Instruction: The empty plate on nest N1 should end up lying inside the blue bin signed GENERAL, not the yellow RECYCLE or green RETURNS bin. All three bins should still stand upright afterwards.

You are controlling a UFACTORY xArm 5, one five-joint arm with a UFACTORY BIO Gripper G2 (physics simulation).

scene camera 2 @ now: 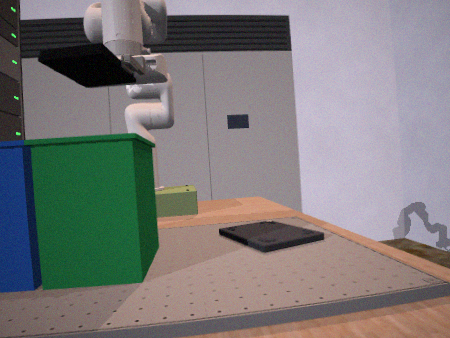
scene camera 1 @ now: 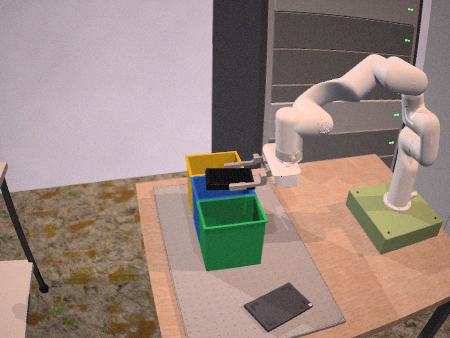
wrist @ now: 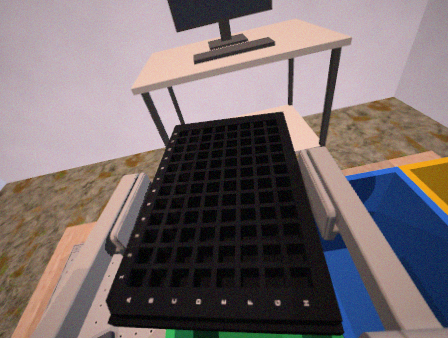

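Where they show: hand, its tool point: (scene camera 2: pixel 97 67) (scene camera 1: pixel 234 176) (wrist: pixel 220 201); arm's base, origin of its link: (scene camera 1: pixel 396 202).
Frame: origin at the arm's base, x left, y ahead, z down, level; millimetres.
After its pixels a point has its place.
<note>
The black plate (scene camera 1: pixel 229 178) @[x -1, y 682, z -234 mm] (scene camera 2: pixel 87 65) @[x -12, y 707, z -222 mm] (wrist: pixel 220 200) @[x -8, y 665, z -233 mm], with its grid of wells upward, is roughly level in the air, higher than the bin rims. My gripper (scene camera 1: pixel 228 176) @[x -8, y 665, z -233 mm] (wrist: pixel 225 205) @[x -8, y 665, z -233 mm] is shut on its two long sides. The blue bin (scene camera 1: pixel 201 187) @[x -196, y 713, z -78 mm] (scene camera 2: pixel 15 215) @[x -95, y 751, z -32 mm] (wrist: pixel 385 220) @[x -197, y 722, z -50 mm] stands upright between the other two; in the wrist view it shows below and right of the plate. The plate hides part of the green bin (scene camera 1: pixel 232 245) @[x 55, y 685, z -40 mm] (scene camera 2: pixel 90 210) @[x -6, y 758, z -32 mm] (wrist: pixel 172 334) @[x 57, y 640, z -120 mm] in the wrist view. How far the plate overlaps each bin is unclear. Signs are not readable.
The yellow bin (scene camera 1: pixel 215 162) @[x -321, y 633, z -85 mm] (wrist: pixel 432 175) @[x -248, y 736, z -101 mm] stands upright beyond the blue one. A dark, flat nest (scene camera 1: pixel 278 306) @[x 259, y 609, z 48 mm] (scene camera 2: pixel 272 235) @[x 252, y 645, z 48 mm] lies on the perforated mat (scene camera 1: pixel 180 280) @[x 69, y 849, z 60 mm] (scene camera 2: pixel 200 300) @[x 112, y 834, z 60 mm] with no plate on it. The arm stands on a green base block (scene camera 1: pixel 370 225) @[x 55, y 168, z 24 mm] (scene camera 2: pixel 177 202) @[x 105, y 170, z 32 mm].
</note>
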